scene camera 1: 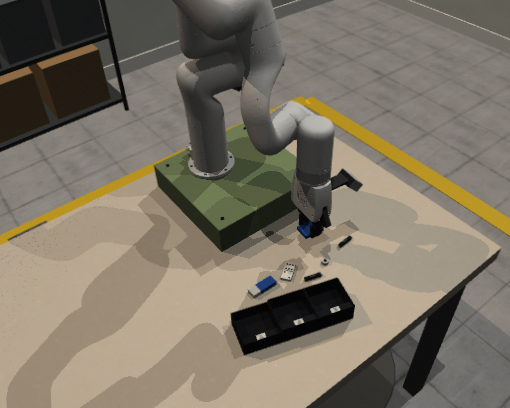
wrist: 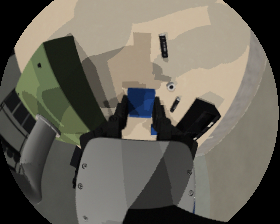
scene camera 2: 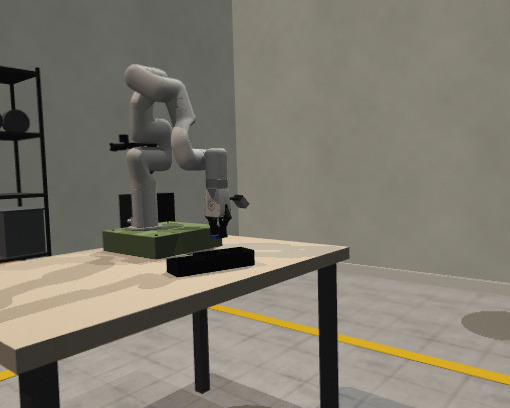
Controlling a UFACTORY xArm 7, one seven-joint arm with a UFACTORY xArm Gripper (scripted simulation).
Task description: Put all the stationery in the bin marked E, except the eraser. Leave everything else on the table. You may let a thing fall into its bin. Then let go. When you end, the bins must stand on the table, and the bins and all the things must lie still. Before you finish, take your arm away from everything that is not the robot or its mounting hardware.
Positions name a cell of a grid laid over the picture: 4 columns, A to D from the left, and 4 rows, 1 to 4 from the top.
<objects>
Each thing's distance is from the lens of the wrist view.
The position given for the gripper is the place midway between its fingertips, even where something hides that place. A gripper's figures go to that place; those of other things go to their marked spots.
gripper (wrist: C2): 0.14 m
black bin (wrist: C3): 0.32 m
blue block (wrist: C2): 0.13 m
The marked spots on the black bin and the blue block are 0.24 m apart.
</objects>
